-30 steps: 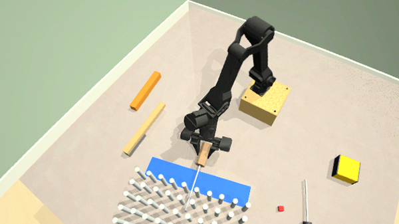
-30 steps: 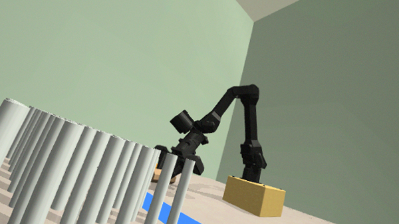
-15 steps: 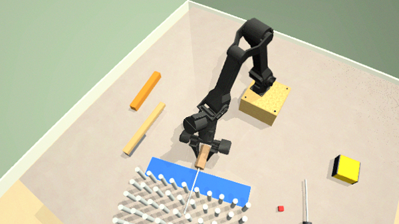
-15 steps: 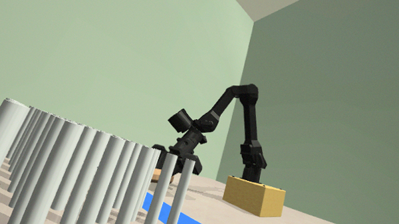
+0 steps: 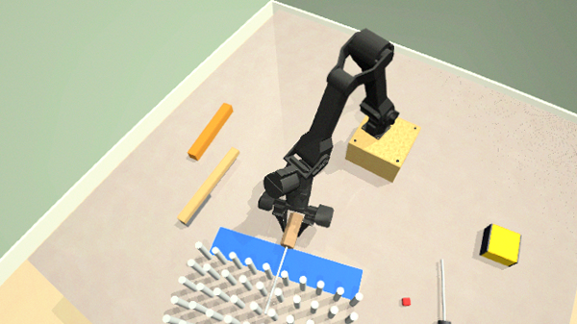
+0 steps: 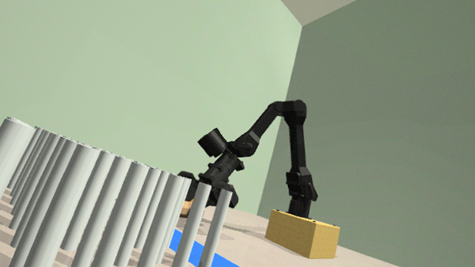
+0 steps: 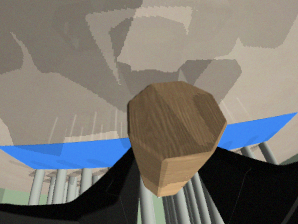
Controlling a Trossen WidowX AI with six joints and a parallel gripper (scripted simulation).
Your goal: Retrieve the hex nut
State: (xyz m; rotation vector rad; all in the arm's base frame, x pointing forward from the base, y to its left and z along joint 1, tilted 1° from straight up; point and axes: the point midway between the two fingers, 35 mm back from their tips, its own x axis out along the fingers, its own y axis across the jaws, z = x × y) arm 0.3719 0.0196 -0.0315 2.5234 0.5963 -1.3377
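The blue taped strip is 6 cm ahead of my gripper tip, 3 cm to the left of it and 3 cm below it. Also, from my gripper tip: wooden-handled tool: 9 cm ahead, 5 cm to the left; then red cube: 7 cm behind, 32 cm to the left, 2 cm below; then orange bar: 7 cm behind, 44 cm to the right, 1 cm below.
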